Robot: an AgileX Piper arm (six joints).
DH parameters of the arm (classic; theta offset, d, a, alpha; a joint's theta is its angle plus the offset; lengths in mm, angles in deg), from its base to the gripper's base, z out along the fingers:
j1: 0 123 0 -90
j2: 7.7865 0 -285.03 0
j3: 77.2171 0 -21.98 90
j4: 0 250.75 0 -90
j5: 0 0 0 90
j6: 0 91 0 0
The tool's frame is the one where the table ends.
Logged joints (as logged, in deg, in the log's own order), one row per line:
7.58, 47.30, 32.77, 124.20, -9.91, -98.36
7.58, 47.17, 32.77, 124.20, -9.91, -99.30
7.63, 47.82, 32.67, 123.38, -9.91, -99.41
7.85, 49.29, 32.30, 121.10, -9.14, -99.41
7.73, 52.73, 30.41, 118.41, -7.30, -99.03
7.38, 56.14, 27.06, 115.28, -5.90, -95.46
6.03, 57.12, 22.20, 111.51, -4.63, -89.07
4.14, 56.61, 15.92, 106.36, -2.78, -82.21
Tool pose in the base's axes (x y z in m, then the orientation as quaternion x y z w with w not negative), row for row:
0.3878, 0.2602, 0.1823, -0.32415, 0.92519, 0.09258, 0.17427
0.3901, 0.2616, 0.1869, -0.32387, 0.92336, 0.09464, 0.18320
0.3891, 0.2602, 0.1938, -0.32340, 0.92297, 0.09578, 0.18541
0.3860, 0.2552, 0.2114, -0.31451, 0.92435, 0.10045, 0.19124
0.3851, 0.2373, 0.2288, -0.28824, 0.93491, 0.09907, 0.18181
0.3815, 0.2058, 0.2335, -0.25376, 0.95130, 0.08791, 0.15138
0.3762, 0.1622, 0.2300, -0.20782, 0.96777, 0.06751, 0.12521
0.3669, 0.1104, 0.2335, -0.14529, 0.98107, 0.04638, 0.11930
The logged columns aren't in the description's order. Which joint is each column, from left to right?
Columns, left to right: j4, j5, j1, j2, j6, j3.
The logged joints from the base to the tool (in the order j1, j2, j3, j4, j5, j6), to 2 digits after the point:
32.77, 124.20, -98.36, 7.58, 47.30, -9.91
32.77, 124.20, -99.30, 7.58, 47.17, -9.91
32.67, 123.38, -99.41, 7.63, 47.82, -9.91
32.30, 121.10, -99.41, 7.85, 49.29, -9.14
30.41, 118.41, -99.03, 7.73, 52.73, -7.30
27.06, 115.28, -95.46, 7.38, 56.14, -5.90
22.20, 111.51, -89.07, 6.03, 57.12, -4.63
15.92, 106.36, -82.21, 4.14, 56.61, -2.78

